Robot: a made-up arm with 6 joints. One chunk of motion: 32 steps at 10 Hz.
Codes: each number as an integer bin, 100 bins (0 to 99) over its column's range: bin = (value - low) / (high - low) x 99, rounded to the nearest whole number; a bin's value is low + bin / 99 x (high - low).
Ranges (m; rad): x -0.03..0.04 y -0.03..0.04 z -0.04..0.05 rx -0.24..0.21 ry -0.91..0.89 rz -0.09..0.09
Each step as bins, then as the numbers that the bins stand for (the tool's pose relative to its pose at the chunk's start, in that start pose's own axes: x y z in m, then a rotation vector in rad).
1 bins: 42 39 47 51 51 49
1 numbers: -0.0003 -0.0024 0.0027 -0.0082 0.0173 -0.0009
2 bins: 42 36 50 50 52 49
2 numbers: -0.0003 -0.0045 0.0055 -0.0127 0.0355 -0.0009
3 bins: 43 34 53 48 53 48
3 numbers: 0.0004 -0.0060 0.0082 -0.0218 0.0536 -0.0027
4 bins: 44 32 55 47 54 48
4 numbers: 0.0011 -0.0074 0.0100 -0.0264 0.0718 -0.0027
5 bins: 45 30 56 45 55 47
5 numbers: 0.0018 -0.0088 0.0109 -0.0355 0.0900 -0.0045
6 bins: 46 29 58 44 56 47
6 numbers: 0.0025 -0.0095 0.0127 -0.0400 0.1082 -0.0045
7 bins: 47 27 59 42 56 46
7 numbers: 0.0032 -0.0109 0.0136 -0.0491 0.1082 -0.0064
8 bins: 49 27 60 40 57 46
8 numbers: 0.0046 -0.0109 0.0145 -0.0582 0.1264 -0.0064
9 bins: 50 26 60 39 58 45
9 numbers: 0.0054 -0.0116 0.0145 -0.0627 0.1445 -0.0082
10 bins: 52 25 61 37 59 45
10 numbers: 0.0068 -0.0123 0.0155 -0.0718 0.1627 -0.0082
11 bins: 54 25 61 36 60 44
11 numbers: 0.0082 -0.0123 0.0155 -0.0764 0.1809 -0.0100
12 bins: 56 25 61 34 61 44
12 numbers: 0.0096 -0.0123 0.0155 -0.0855 0.1991 -0.0100
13 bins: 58 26 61 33 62 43
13 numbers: 0.0110 -0.0116 0.0155 -0.0900 0.2173 -0.0118
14 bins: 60 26 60 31 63 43
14 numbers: 0.0124 -0.0116 0.0145 -0.0991 0.2355 -0.0118
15 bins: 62 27 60 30 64 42
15 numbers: 0.0138 -0.0109 0.0145 -0.1036 0.2536 -0.0136
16 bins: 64 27 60 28 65 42
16 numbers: 0.0153 -0.0109 0.0145 -0.1127 0.2718 -0.0136
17 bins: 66 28 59 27 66 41
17 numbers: 0.0167 -0.0102 0.0136 -0.1173 0.2900 -0.0155
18 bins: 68 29 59 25 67 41
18 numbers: 0.0181 -0.0095 0.0136 -0.1264 0.3082 -0.0155
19 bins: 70 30 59 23 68 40
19 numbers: 0.0195 -0.0088 0.0136 -0.1355 0.3264 -0.0173
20 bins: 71 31 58 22 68 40
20 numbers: 0.0202 -0.0081 0.0127 -0.1400 0.3264 -0.0173
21 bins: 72 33 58 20 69 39
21 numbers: 0.0209 -0.0067 0.0127 -0.1491 0.3445 -0.0191
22 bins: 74 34 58 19 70 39
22 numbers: 0.0223 -0.0060 0.0127 -0.1536 0.3627 -0.0191
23 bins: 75 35 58 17 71 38
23 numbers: 0.0230 -0.0053 0.0127 -0.1627 0.3809 -0.0209
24 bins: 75 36 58 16 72 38
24 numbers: 0.0230 -0.0045 0.0127 -0.1673 0.3991 -0.0209
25 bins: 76 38 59 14 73 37
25 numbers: 0.0237 -0.0031 0.0136 -0.1764 0.4173 -0.0227
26 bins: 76 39 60 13 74 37
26 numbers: 0.0237 -0.0024 0.0145 -0.1809 0.4355 -0.0227
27 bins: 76 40 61 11 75 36
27 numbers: 0.0237 -0.0017 0.0155 -0.1900 0.4536 -0.0245
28 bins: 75 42 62 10 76 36
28 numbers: 0.0230 -0.0003 0.0164 -0.1945 0.4718 -0.0245
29 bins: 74 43 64 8 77 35
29 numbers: 0.0223 0.0004 0.0182 -0.2036 0.4900 -0.0264
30 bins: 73 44 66 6 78 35
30 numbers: 0.0216 0.0011 0.0200 -0.2127 0.5082 -0.0264
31 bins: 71 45 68 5 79 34
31 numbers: 0.0202 0.0018 0.0218 -0.2173 0.5264 -0.0282
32 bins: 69 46 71 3 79 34
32 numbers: 0.0188 0.0025 0.0245 -0.2264 0.5264 -0.0282
